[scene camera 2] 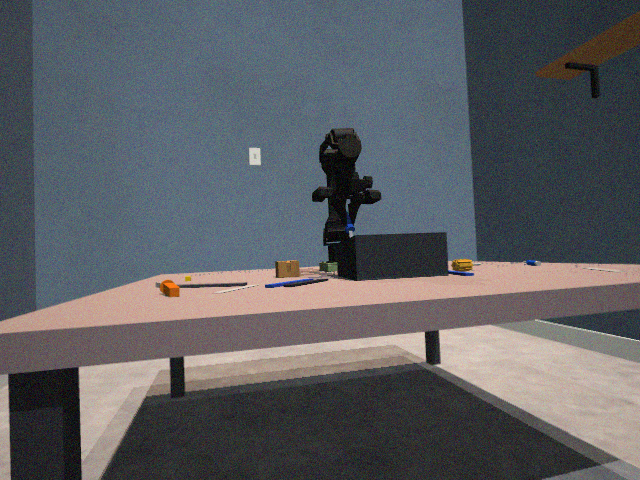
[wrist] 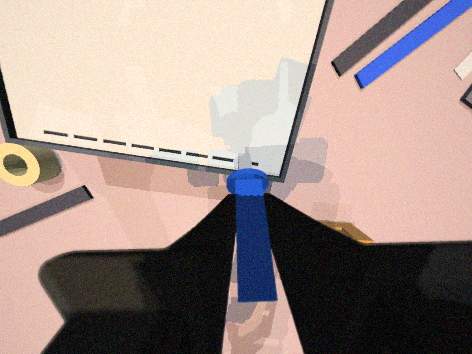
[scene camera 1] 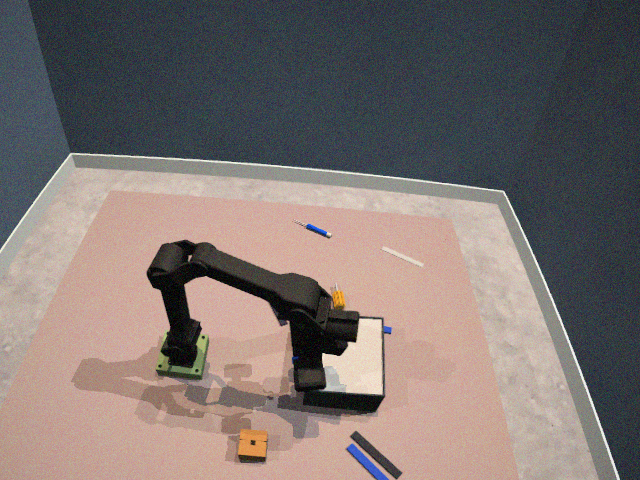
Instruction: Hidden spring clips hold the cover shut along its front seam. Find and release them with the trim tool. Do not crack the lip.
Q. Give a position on a cover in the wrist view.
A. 218, 85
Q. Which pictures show my gripper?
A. Scene camera 2, the wrist view and scene camera 1: all of them.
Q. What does my gripper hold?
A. A blue trim tool.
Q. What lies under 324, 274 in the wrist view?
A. My gripper.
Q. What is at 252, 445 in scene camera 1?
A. An orange block.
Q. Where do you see a blue trim tool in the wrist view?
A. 256, 282
